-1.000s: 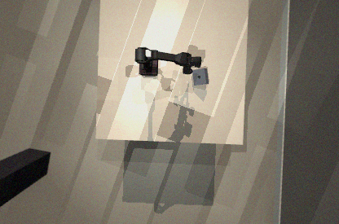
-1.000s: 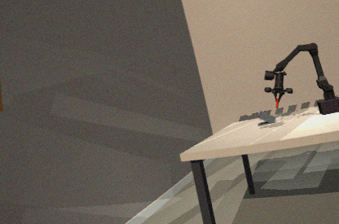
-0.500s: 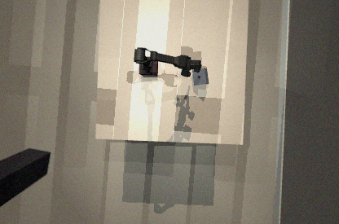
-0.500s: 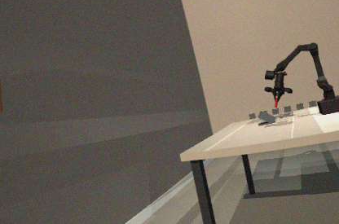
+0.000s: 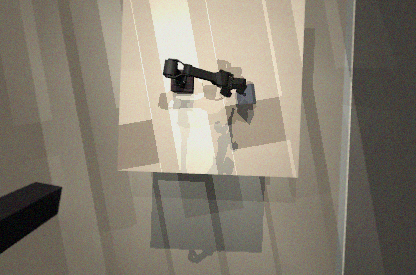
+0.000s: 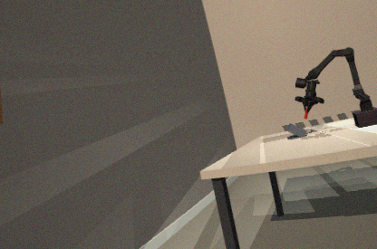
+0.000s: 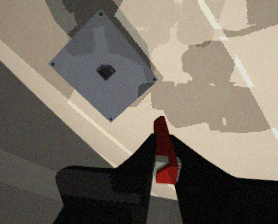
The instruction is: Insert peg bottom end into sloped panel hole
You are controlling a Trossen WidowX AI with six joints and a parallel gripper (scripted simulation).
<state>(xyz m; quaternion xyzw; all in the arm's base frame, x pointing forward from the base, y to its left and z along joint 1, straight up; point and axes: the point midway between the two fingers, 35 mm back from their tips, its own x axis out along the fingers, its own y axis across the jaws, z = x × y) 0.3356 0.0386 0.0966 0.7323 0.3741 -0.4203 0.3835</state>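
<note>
My gripper tip is 10 cm short of the grey-blue sloped panel, 6 cm to the left of it and 10 cm above it. Round my gripper tip: red peg (1 cm behind, 2 cm above).
</note>
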